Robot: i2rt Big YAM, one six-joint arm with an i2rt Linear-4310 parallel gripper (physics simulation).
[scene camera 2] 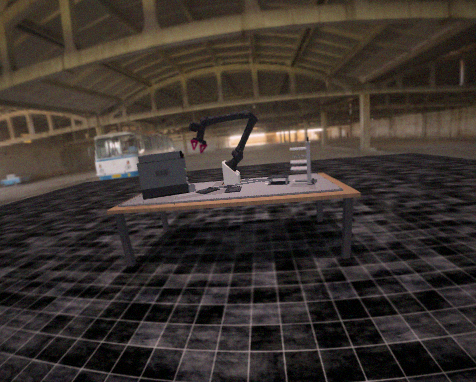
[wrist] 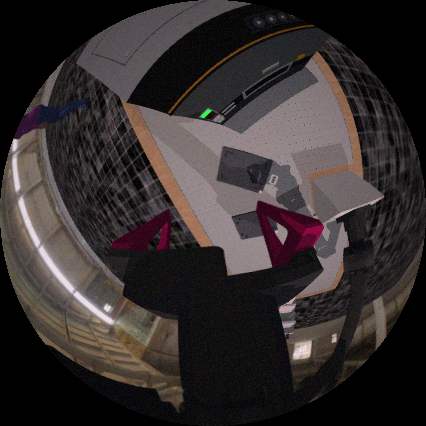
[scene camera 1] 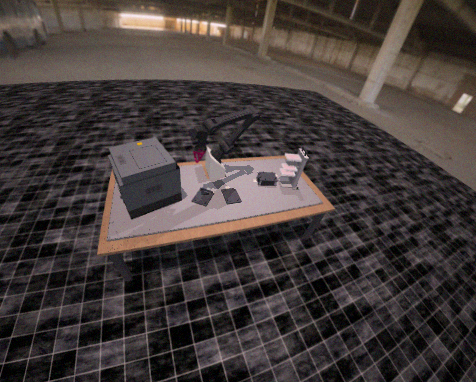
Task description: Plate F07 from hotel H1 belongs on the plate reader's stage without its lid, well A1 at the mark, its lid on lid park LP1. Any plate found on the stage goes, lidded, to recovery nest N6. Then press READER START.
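Frame: origin at the arm's base, x back, y right, z up, level; metres.
Where they show: gripper, fingertip midpoint: (scene camera 2: 197, 151) (wrist: 213, 209) (scene camera 1: 198, 161); arm's base, origin of the base link: (scene camera 2: 230, 166) (wrist: 352, 211) (scene camera 1: 215, 157).
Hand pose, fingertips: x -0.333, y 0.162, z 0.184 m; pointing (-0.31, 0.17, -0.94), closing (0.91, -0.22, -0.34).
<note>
Each offset is from my fingertips to the top centre of the thing. "spot": to the spot under its first point.
The plate reader @(dx +0.052, dy +0.368, dz +0.021 m) (scene camera 1: 150, 177) (scene camera 2: 162, 174) (wrist: 240, 70) is a big dark grey box at the left of the table. In the wrist view its front shows a slot and a small green-lit display @(spot: dx -0.015, dy +0.125, dz -0.148 m) (wrist: 207, 114); I cannot make out the stage or a plate on it. Nest N6 @(dx -0.002, dy -0.044, dz -0.314 m) (scene camera 1: 202, 197) (scene camera 2: 208, 190) (wrist: 242, 167) is a dark pad with a white label, and no plate shows on it. Hotel H1 (scene camera 1: 301, 172) (scene camera 2: 308, 162) is a post at the right with pale plates on its shelves; F07 cannot be told apart. My gripper (scene camera 1: 198, 161) (scene camera 2: 198, 151) (wrist: 213, 209) is open and empty, high above the table.
A second dark pad @(spot: dx -0.002, dy -0.266, dz -0.322 m) (scene camera 1: 231, 195) (scene camera 2: 232, 189) (wrist: 243, 225) lies beside N6, its label unreadable. A low dark block @(dx +0.178, dy -0.618, dz -0.256 m) (scene camera 1: 266, 178) (scene camera 2: 278, 181) stands left of the hotel. The arm's white base (scene camera 1: 214, 166) (scene camera 2: 230, 173) (wrist: 345, 194) stands at the table's back edge.
</note>
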